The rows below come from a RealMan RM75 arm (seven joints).
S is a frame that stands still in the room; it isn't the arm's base.
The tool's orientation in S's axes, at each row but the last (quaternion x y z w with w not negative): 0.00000 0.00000 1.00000 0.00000; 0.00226 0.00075 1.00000 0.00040; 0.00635 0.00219 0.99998 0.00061; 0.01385 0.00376 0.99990 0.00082; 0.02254 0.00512 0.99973 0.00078; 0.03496 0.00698 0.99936 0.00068; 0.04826 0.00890 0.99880 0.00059; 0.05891 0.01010 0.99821 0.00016; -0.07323 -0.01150 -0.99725 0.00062
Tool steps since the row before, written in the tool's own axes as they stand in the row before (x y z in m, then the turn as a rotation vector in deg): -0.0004 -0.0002 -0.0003 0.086 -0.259 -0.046; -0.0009 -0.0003 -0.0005 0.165 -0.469 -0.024; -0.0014 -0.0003 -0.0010 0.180 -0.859 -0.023; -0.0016 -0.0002 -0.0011 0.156 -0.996 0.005; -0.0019 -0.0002 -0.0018 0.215 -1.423 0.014; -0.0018 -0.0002 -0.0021 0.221 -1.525 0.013; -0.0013 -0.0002 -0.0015 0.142 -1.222 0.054; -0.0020 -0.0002 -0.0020 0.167 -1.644 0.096; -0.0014 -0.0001 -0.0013 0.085 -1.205 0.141
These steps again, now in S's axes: 0.0004 0.0002 -0.0003 -0.086 0.259 -0.046; 0.0009 0.0003 -0.0005 -0.165 0.469 -0.024; 0.0014 0.0003 -0.0010 -0.179 0.859 -0.024; 0.0016 0.0002 -0.0011 -0.154 0.996 0.002; 0.0018 0.0002 -0.0019 -0.212 1.423 0.009; 0.0016 0.0002 -0.0022 -0.218 1.525 0.007; 0.0011 0.0002 -0.0016 -0.136 1.223 0.046; 0.0018 0.0002 -0.0022 -0.156 1.646 0.082; 0.0012 0.0001 -0.0015 -0.067 1.208 0.124
